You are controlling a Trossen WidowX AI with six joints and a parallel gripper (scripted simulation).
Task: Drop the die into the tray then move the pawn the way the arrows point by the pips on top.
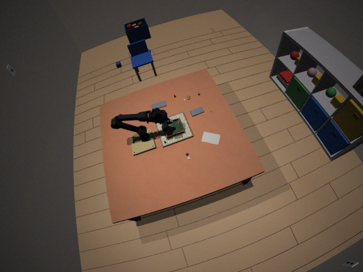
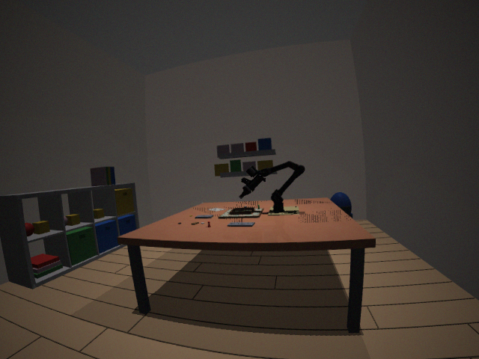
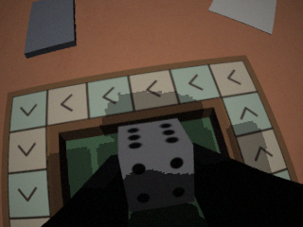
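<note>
The dark green pawn lies 130 mm to the right of my gripper tip, 100 mm below it and 80 mm behind it. Round my gripper tip: white card 310 mm ahead, 150 mm to the right, 130 mm below; then green dice tray 120 mm below.
</note>
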